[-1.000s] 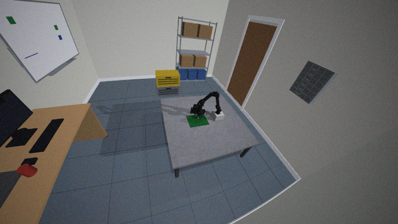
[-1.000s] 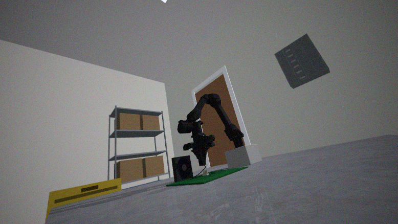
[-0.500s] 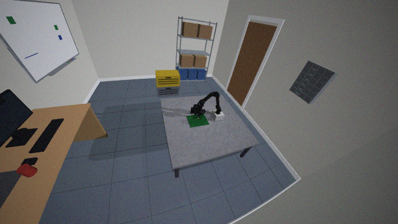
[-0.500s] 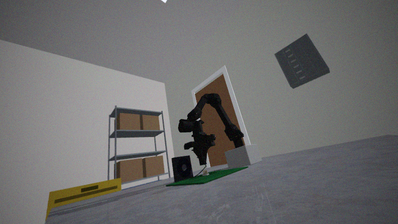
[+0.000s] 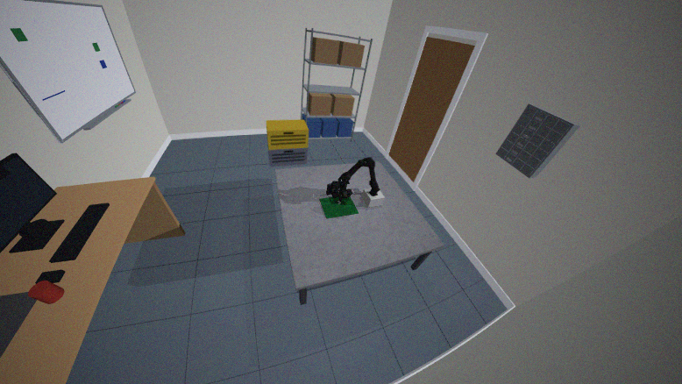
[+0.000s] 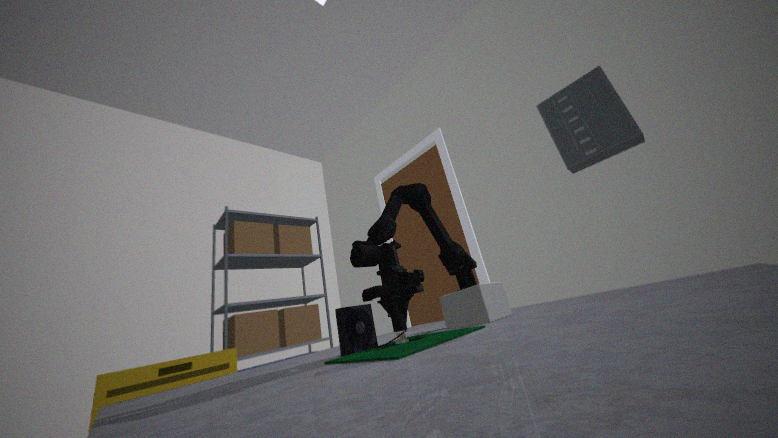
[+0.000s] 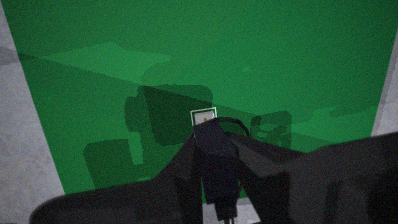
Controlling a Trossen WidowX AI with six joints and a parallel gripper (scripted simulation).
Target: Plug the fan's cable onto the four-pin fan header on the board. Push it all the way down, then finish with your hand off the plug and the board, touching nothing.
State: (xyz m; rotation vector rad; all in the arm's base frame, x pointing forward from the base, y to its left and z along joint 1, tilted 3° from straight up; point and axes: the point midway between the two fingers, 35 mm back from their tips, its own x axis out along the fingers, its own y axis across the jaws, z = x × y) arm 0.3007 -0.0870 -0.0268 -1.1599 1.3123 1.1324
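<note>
Right now my gripper tip is 1 cm to the left of the dark fan plug and 1 cm below it. The rest, counted from my gripper tip: white four-pin fan header (4 cm below, 1 cm to the right); then black fan (14 cm to the right, 2 cm above); then green board (6 cm below, 3 cm to the left, 3 cm ahead).
</note>
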